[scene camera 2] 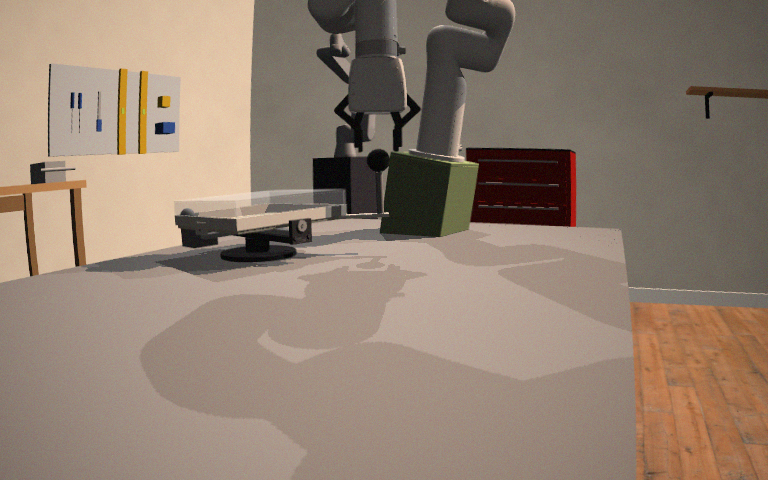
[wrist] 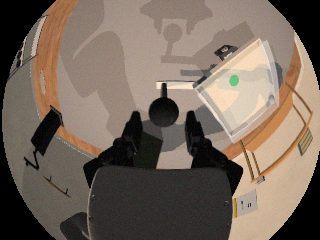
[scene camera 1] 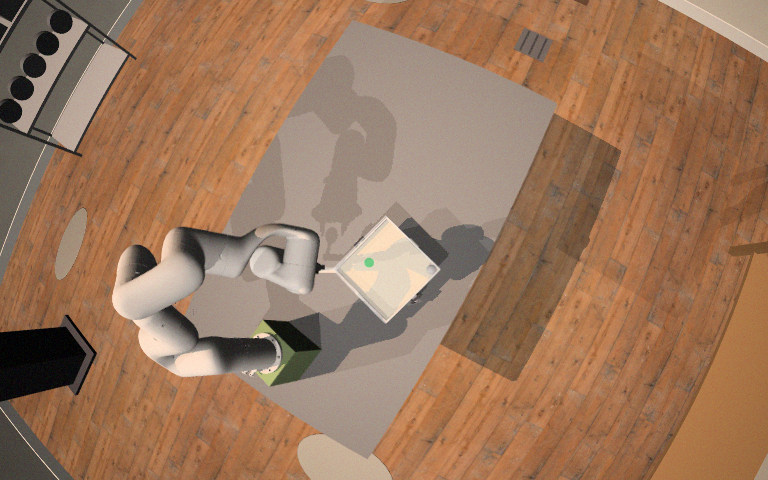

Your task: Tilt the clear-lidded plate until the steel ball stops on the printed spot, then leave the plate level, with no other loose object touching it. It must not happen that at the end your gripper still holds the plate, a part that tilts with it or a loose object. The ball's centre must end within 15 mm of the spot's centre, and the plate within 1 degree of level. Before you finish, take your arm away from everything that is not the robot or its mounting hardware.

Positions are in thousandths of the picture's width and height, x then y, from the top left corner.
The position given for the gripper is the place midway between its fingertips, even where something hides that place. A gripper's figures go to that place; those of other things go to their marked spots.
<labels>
The gripper (wrist: 511,498) is 13 cm from the lens. A square clear-lidded plate (wrist: 758,381): 23 cm from the lens.
</labels>
